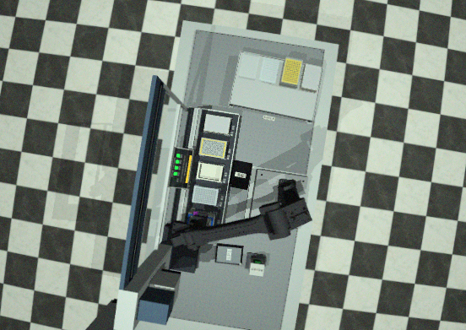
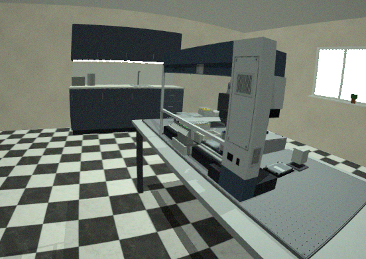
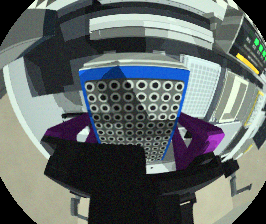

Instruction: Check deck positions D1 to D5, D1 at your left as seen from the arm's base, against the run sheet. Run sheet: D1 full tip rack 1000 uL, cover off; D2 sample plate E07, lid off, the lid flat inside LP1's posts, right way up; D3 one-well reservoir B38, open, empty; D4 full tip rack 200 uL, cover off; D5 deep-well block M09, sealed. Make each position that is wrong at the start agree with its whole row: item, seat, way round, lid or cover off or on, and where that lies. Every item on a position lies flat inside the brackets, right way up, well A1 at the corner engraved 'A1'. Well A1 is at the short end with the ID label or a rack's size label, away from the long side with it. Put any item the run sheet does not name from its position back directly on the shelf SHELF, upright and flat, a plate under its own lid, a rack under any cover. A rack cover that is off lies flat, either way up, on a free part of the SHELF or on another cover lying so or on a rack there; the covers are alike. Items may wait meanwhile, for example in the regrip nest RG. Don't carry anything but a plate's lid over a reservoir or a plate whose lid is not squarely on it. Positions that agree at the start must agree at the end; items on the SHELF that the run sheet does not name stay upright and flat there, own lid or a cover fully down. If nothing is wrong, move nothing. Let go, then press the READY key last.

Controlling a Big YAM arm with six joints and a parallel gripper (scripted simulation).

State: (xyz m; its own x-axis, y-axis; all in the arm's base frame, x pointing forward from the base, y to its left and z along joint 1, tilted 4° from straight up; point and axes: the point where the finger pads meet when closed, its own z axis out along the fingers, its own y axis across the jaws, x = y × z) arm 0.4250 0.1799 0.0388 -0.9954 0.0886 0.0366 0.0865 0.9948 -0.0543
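My hand is 10 mm past the blue-framed tip rack and 10 mm to the left of it. The rest, counted from my hand: cream reservoir (20 mm behind, 250 mm to the right, 70 mm below); flat lid (150 mm behind, 190 mm to the left, 120 mm below); clear plate (10 mm behind, 120 mm to the right, 70 mm below).
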